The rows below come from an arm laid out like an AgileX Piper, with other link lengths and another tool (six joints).
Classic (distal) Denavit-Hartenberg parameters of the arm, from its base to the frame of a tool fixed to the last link. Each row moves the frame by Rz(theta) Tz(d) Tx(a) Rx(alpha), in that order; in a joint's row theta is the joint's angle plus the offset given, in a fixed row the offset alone. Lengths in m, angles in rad.
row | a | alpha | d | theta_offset
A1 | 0 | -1.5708 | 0.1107 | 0
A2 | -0.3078 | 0 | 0 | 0.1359
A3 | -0.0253 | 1.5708 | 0 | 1.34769
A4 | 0 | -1.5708 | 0.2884 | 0
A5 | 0 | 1.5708 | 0 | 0
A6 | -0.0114 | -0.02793 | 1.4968 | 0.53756
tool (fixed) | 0 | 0 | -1.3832 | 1.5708
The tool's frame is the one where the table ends.
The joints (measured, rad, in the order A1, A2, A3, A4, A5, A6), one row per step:
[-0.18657, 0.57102, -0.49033, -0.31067, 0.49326, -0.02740]
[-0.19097, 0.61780, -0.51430, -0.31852, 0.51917, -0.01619]
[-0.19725, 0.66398, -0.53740, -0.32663, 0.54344, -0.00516]
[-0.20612, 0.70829, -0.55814, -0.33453, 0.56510, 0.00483]
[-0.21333, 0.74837, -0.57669, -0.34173, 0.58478, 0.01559]
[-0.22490, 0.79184, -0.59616, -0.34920, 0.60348, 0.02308]
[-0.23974, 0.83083, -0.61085, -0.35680, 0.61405, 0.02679]
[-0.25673, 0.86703, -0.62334, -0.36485, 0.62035, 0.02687]
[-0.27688, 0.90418, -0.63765, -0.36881, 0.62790, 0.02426]
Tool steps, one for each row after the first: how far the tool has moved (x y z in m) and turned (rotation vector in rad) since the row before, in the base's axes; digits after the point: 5 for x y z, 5 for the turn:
[0.00646, -0.00311, -0.00032, 0.01044, 0.04460, -0.01760]
[0.00635, -0.00345, -0.00068, 0.00957, 0.04329, -0.01931]
[0.00595, -0.00384, -0.00130, 0.00846, 0.04150, -0.02089]
[0.00540, -0.00345, -0.00156, 0.00886, 0.03712, -0.01936]
[0.00576, -0.00445, -0.00188, 0.00654, 0.03970, -0.02168]
[0.00507, -0.00486, -0.00238, 0.00265, 0.03378, -0.01989]
[0.00458, -0.00527, -0.00247, -0.00071, 0.03070, -0.01808]
[0.00438, -0.00592, -0.00253, 0.00204, 0.03099, -0.02040]

